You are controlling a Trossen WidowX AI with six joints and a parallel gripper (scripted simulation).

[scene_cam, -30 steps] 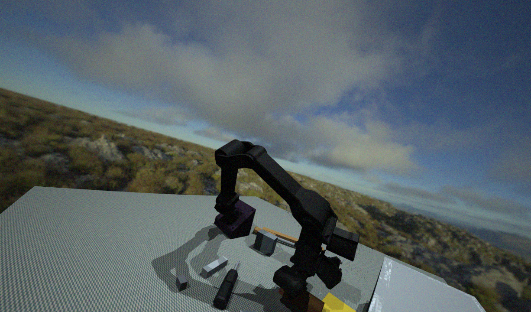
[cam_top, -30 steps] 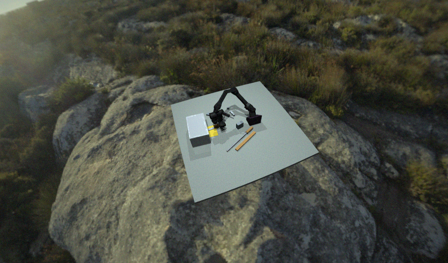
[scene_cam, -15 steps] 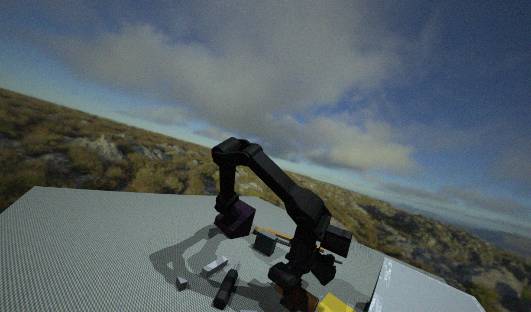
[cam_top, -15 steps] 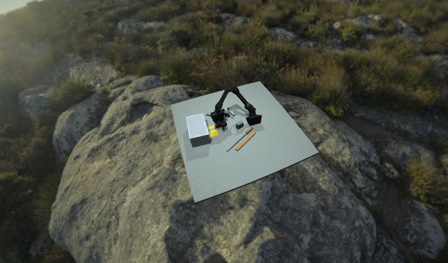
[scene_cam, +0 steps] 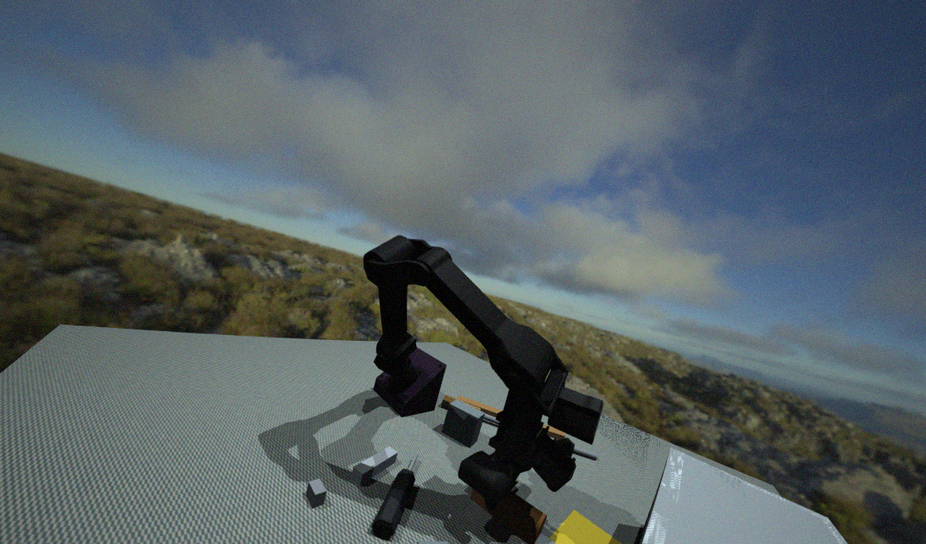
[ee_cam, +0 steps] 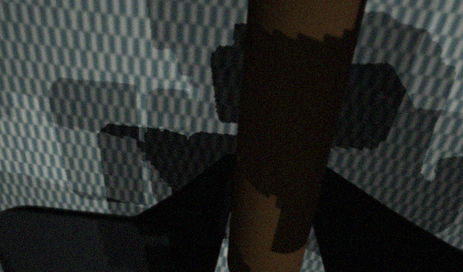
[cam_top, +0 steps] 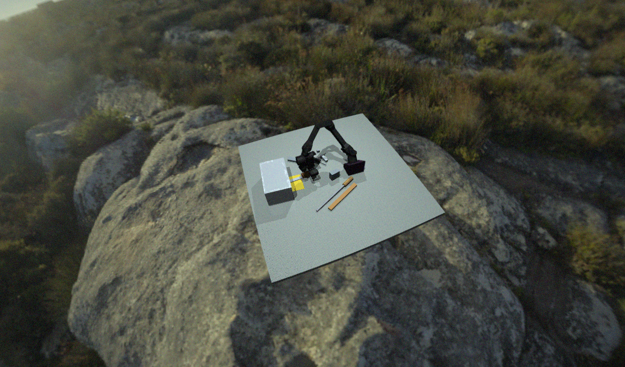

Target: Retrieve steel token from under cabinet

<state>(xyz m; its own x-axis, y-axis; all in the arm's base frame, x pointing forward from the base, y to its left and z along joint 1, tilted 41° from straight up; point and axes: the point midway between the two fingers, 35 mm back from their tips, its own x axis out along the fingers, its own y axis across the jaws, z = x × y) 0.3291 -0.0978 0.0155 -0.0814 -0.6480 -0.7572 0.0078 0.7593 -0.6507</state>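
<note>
The grey bar is 17 cm behind my gripper tip and 11 cm to the right of it. From my gripper tip the other things lie so: grey block 15 cm behind, 11 cm to the left, 3 cm above; then small grey cube 16 cm behind, 21 cm to the right; then wooden stick 13 cm behind, 30 cm to the left.
</note>
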